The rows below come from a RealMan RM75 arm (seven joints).
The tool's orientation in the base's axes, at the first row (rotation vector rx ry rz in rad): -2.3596, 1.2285, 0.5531
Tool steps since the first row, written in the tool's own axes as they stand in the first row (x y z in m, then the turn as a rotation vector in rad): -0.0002, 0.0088, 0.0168, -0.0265, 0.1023, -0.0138; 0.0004, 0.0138, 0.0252, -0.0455, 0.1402, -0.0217; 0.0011, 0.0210, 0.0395, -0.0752, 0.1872, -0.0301; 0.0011, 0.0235, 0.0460, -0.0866, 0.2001, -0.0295; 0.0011, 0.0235, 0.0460, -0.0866, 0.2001, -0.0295; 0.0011, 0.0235, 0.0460, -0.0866, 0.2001, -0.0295; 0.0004, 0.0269, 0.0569, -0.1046, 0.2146, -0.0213; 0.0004, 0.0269, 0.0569, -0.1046, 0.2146, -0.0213
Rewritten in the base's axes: -0.0100, 0.0045, -0.0155, -0.0973, -0.0430, 0.0068; -0.0151, 0.0060, -0.0237, -0.1378, -0.0542, 0.0164; -0.0229, 0.0094, -0.0373, -0.1915, -0.0634, 0.0304; -0.0260, 0.0116, -0.0431, -0.2084, -0.0622, 0.0336; -0.0260, 0.0116, -0.0431, -0.2084, -0.0622, 0.0336; -0.0260, 0.0116, -0.0431, -0.2084, -0.0622, 0.0336; -0.0309, 0.0161, -0.0524, -0.2313, -0.0534, 0.0335; -0.0309, 0.0161, -0.0524, -0.2313, -0.0534, 0.0335
